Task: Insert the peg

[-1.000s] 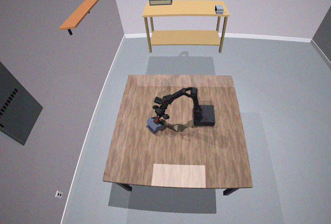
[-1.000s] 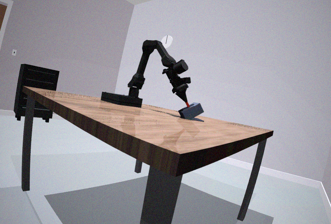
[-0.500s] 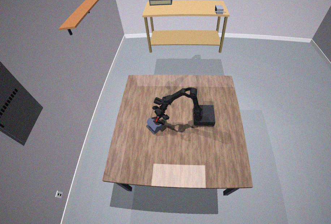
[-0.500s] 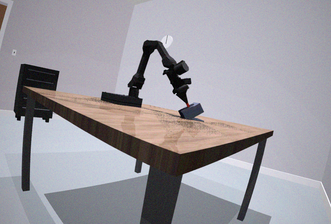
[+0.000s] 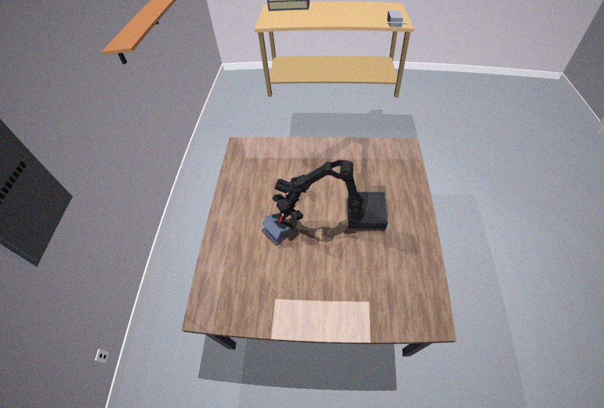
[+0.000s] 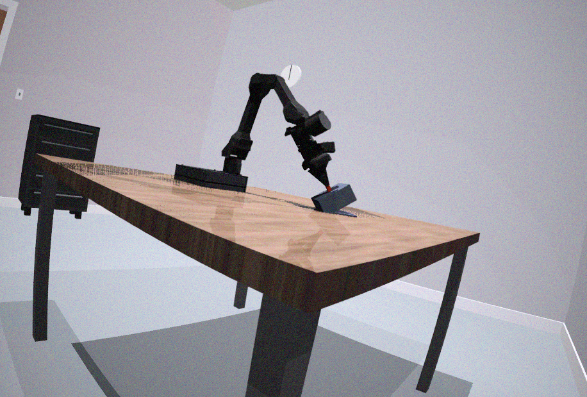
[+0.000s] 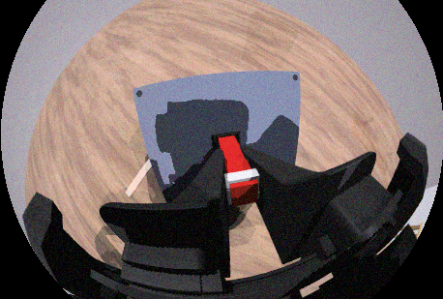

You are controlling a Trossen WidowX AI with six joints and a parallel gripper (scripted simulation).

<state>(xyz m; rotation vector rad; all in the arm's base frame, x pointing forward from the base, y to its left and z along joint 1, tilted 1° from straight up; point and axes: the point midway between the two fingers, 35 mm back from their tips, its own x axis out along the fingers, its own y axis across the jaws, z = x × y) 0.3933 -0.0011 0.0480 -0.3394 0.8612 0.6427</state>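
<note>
The blue-grey sloped panel lies 4 cm below my gripper tip, 2 cm to the left of it and 2 cm ahead of it. The rest, counted from my gripper tip: red square peg (1 cm to the right, 1 cm behind, 1 cm above).
</note>
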